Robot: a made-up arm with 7 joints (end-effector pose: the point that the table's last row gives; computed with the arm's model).
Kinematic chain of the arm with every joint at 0, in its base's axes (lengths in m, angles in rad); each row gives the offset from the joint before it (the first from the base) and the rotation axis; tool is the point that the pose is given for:
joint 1: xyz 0 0 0.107 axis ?
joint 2: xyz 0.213 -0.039 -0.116 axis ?
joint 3: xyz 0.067 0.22 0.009 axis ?
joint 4: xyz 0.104 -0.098 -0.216 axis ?
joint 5: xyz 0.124 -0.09 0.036 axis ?
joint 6: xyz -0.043 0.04 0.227 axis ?
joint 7: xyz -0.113 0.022 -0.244 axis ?
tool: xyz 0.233 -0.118 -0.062
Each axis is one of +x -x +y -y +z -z.
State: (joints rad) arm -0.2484 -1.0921 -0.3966 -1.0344 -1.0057 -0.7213 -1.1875
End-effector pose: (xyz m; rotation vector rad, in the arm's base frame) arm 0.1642 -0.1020 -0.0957 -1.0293 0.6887 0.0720
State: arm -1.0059 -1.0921 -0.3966 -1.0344 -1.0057 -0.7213 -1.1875
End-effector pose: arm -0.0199 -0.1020 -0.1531 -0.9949 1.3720 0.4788
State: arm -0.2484 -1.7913 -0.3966 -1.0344 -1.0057 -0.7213 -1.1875
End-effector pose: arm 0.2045 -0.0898 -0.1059 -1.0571 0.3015 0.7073
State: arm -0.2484 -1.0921 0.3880 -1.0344 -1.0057 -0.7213 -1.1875
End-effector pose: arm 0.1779 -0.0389 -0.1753 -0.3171 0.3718 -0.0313
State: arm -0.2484 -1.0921 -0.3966 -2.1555 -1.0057 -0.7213 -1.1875
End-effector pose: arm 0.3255 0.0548 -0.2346 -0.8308 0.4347 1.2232
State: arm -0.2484 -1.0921 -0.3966 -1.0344 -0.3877 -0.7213 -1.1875
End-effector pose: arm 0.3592 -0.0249 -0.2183 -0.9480 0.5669 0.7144
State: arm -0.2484 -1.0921 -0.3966 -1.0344 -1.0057 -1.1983 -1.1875
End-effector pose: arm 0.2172 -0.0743 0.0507 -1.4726 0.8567 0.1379
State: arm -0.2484 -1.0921 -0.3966 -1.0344 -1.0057 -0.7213 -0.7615
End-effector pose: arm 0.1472 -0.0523 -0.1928 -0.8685 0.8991 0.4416
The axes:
joint 1: -y
joint 2: -z
joint 3: -y
joint 4: -z
joint 5: +z
joint 6: -y
joint 7: +z

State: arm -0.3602 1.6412 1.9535 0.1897 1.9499 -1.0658 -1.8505
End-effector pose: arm -0.0873 0.2216 0.3815 -2.5833 -1.1124 -1.3532
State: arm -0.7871 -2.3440 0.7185 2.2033 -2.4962 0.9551 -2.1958
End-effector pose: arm -0.3520 0.1530 -0.1153 1.6559 1.4549 1.5136
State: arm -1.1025 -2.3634 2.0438 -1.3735 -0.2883 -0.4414 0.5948
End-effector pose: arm 0.0469 -0.0119 0.2954 1.2168 -1.8840 1.1414
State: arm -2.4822 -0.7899 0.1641 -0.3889 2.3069 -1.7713 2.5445
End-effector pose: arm -0.3803 0.0311 -0.5614 0.0681 0.6330 -0.8431
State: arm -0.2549 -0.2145 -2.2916 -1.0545 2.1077 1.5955 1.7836
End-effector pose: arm 0.2858 -0.1531 -0.0724 1.5946 -1.5732 -0.7320
